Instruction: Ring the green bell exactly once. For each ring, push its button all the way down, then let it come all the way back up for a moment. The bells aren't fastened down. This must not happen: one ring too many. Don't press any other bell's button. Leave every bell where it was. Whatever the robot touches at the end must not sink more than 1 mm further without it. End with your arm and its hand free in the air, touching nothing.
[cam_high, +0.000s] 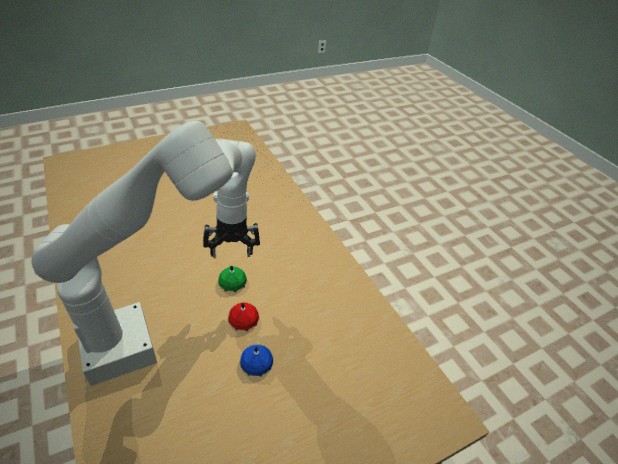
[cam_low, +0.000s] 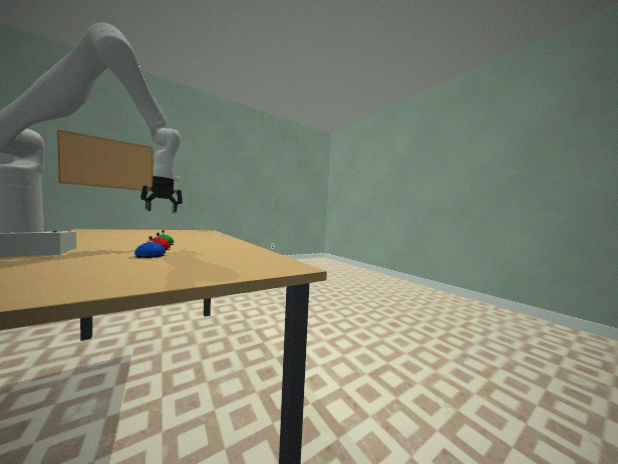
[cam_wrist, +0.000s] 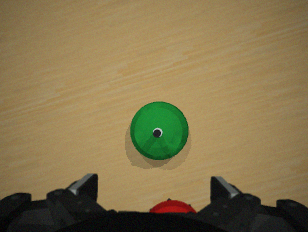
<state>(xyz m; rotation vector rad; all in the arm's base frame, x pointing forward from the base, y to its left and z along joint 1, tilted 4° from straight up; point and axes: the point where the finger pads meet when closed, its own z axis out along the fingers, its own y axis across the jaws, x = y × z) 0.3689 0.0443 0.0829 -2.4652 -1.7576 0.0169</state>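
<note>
Now: hand 110 mm above the green bell, 30 mm to the right of it and 10 mm short of it. Round my hand: red bell 110 mm to the right, 110 mm below, 20 mm behind; then blue bell 250 mm to the right, 110 mm below, 40 mm behind.
</note>
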